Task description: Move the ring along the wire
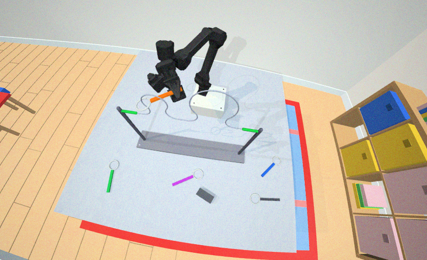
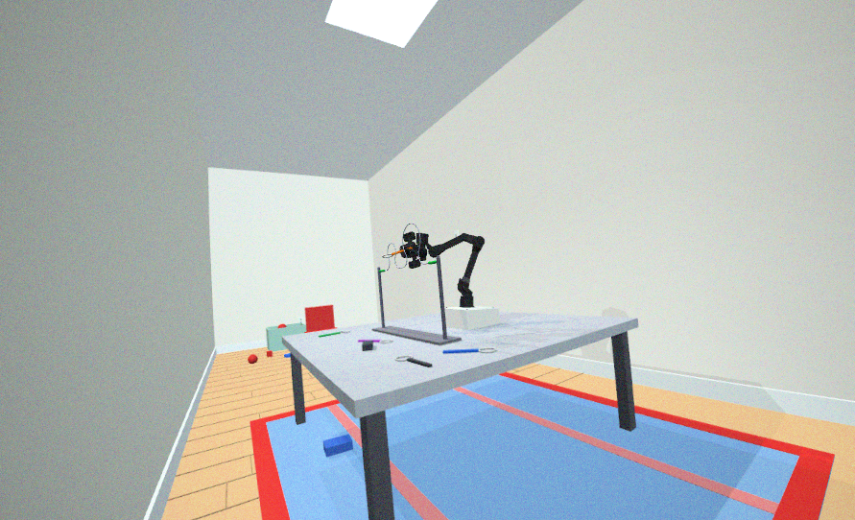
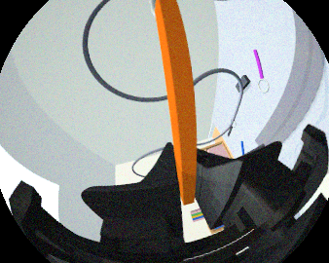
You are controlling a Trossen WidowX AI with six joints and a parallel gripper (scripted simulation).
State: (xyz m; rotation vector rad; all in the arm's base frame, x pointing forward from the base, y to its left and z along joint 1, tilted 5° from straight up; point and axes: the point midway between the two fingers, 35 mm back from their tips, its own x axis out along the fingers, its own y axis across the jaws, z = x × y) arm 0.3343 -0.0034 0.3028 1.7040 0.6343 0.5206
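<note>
Right now the orange-handled ring is 90 mm to the right of my gripper tip, 20 mm below it and 20 mm ahead of it. Also, from my gripper tip: green-handled ring (420 mm below, 320 mm to the right, 320 mm ahead); then dark block (410 mm below, 250 mm ahead, 210 mm to the left); then purple-handled ring (420 mm below, 180 mm ahead, 100 mm to the left).
</note>
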